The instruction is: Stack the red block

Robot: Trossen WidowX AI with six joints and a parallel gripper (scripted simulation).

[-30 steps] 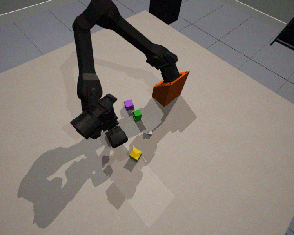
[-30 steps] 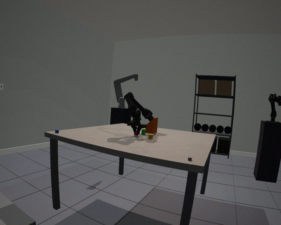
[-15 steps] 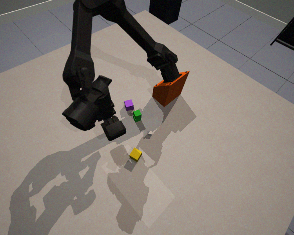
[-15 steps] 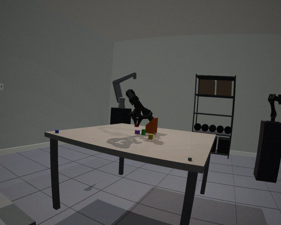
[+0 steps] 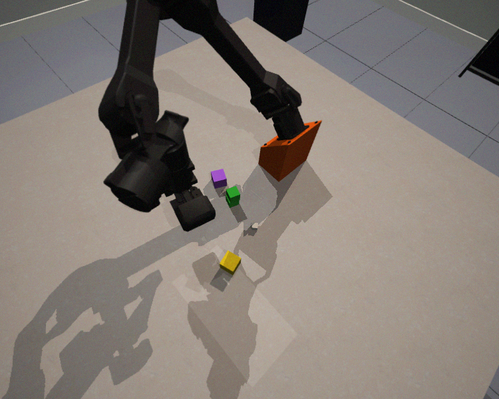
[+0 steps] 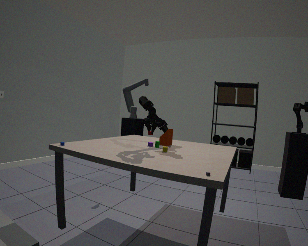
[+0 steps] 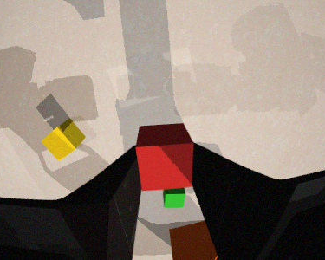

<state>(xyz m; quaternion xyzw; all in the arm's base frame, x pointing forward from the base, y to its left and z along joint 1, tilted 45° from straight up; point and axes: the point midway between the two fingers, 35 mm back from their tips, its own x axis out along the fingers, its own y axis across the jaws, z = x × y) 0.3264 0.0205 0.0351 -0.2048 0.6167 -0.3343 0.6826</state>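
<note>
My gripper tip is 14 cm past the purple block, 6 cm to the left of it and 11 cm above it. The rest, counted from my gripper tip: red block: 1 cm above; yellow block: 1 cm behind, 14 cm to the left, 11 cm below; small white piece: 12 cm behind, 10 cm to the left, 12 cm below.
</note>
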